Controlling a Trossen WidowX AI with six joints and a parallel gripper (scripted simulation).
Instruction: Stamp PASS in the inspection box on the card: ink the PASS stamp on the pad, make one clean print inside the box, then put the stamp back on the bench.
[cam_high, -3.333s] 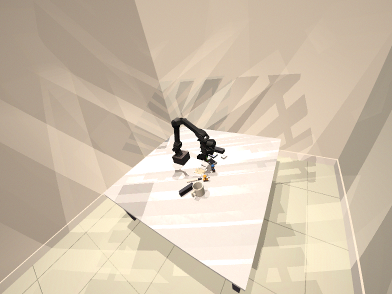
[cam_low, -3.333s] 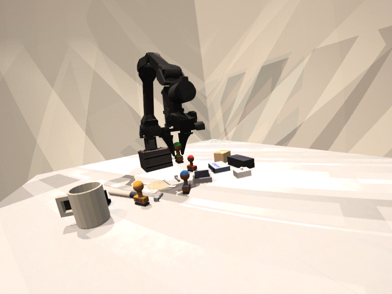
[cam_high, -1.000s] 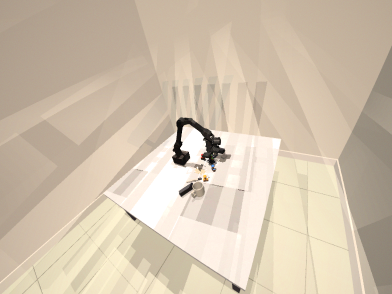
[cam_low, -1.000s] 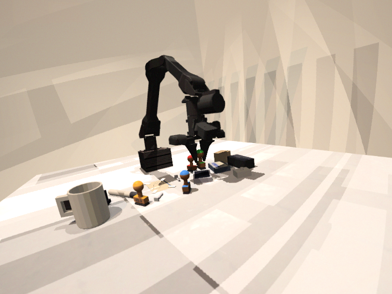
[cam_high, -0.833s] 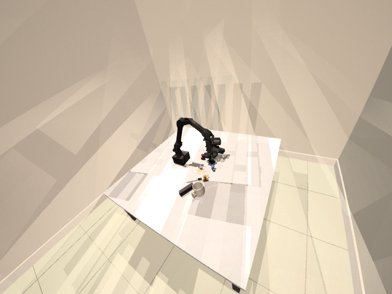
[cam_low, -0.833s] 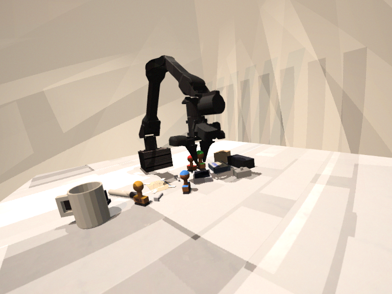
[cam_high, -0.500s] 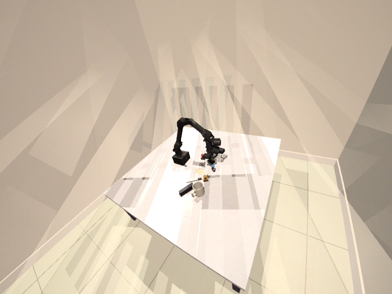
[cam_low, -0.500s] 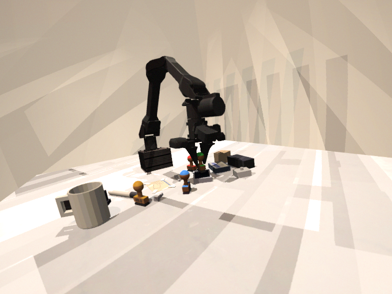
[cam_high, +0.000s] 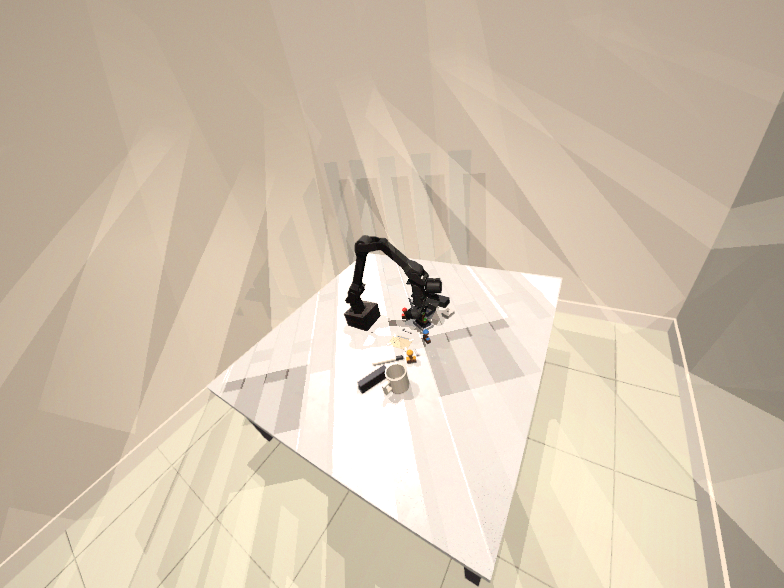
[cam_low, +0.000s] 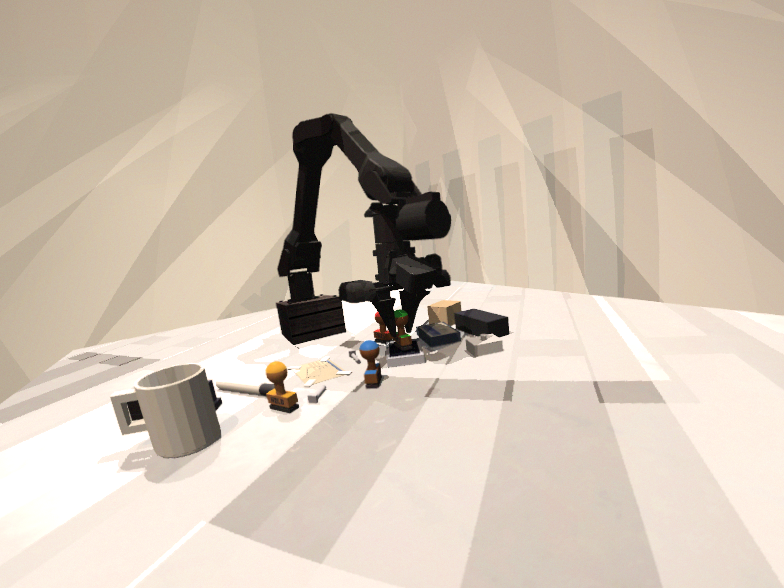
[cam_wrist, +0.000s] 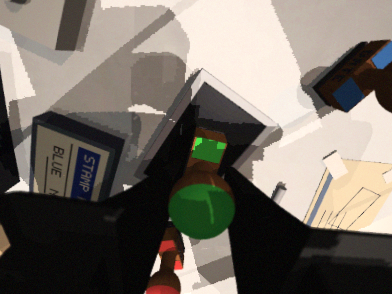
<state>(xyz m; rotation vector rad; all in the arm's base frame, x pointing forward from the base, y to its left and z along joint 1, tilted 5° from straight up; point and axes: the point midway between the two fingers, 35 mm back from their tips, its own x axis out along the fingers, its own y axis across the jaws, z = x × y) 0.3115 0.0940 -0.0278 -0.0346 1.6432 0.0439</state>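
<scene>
Now: the green-knobbed stamp right at my gripper tip. The rest, counted from my gripper tip: blue-knobbed stamp (9 cm to the right, 7 cm ahead, 2 cm below); red-knobbed stamp (10 cm behind, 2 cm below, 1 cm to the left); ink pad (4 cm below).
</scene>
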